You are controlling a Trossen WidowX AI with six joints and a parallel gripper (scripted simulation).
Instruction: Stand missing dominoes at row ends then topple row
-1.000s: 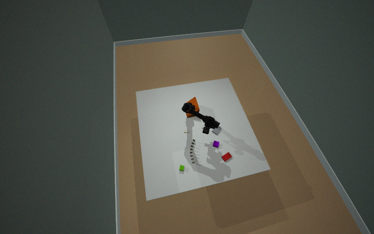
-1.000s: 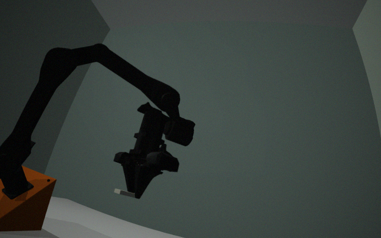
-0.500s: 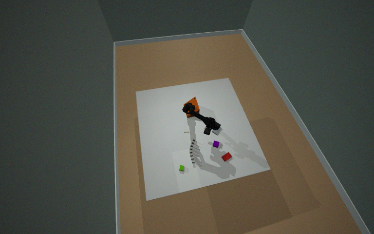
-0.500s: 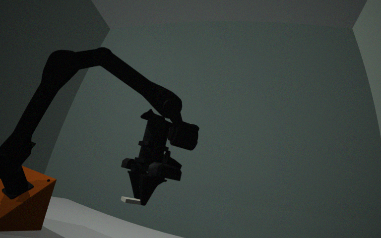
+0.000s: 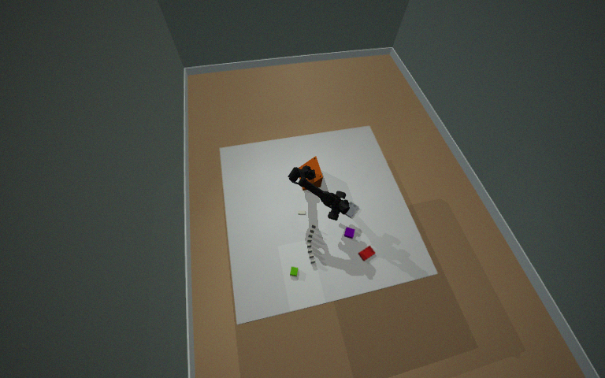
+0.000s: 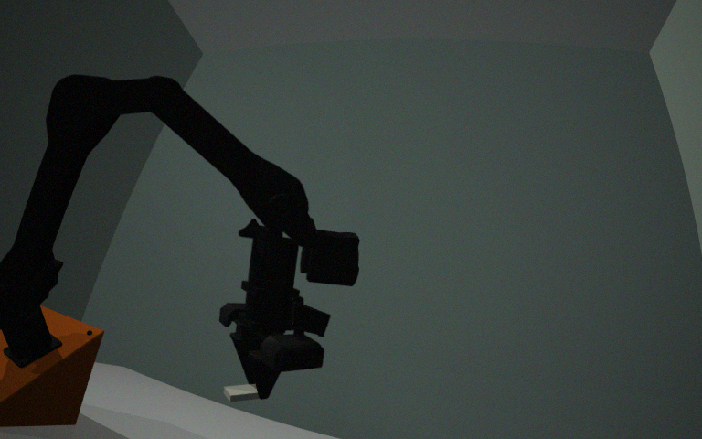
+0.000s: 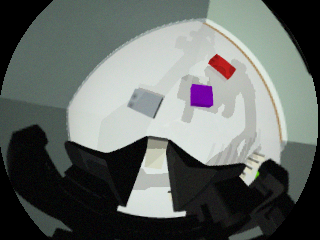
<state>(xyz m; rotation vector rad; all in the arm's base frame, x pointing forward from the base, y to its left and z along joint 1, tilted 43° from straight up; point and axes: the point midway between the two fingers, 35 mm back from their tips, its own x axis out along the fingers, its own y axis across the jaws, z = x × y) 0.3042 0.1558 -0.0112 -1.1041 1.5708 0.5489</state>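
The grey block lies 12 cm below my gripper tip, 11 cm to the left of it and 4 cm behind it. From my gripper tip the other things lie so: green block (35 cm to the right, 34 cm ahead, 11 cm below); red block (29 cm ahead, 15 cm to the left, 12 cm below); purple cube (14 cm ahead, 11 cm below, 6 cm to the left).
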